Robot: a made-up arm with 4 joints.
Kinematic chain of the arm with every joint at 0, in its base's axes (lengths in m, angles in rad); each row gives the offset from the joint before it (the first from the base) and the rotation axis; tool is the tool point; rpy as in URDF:
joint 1: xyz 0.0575 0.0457 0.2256 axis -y
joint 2: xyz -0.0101 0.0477 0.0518 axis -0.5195 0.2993 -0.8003
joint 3: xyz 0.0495 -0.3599 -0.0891 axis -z
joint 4: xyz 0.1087 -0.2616 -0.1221 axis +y
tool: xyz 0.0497 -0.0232 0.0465 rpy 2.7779 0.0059 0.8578
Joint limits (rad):
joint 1: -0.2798..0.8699
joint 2: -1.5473..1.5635
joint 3: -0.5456..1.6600
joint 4: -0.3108..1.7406
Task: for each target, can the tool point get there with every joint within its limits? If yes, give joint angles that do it. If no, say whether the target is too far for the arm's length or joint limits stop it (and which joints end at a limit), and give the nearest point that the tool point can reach.
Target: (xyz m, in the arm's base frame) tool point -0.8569 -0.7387 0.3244
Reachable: no: too far | nearest point -0.5112 -0.4059 0.2870 | short by 0.481 m
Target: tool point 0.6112 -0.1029 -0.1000
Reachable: yes | joints 0.1096 -1.1887 0.9402 0.9184
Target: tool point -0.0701 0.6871 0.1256
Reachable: no: joint limits stop it (at a limit: joint 1, joint 2, joint 3, joint 4) | nearest point -0.4797 0.2405 0.0333 | short by 0.613 m
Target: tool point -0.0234 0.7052 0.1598
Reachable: no: joint limits stop it (at a limit: joint 1, joint 2, joint 3, joint 4) | nearest point -0.4797 0.2405 0.0333 | short by 0.663 m
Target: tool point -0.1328 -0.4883 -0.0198
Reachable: yes | joints 0.4086 0.1502 1.2945 1.4935
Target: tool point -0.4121 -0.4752 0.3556
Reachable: yes | joints 0.1200 0.8715 0.5700 0.9912
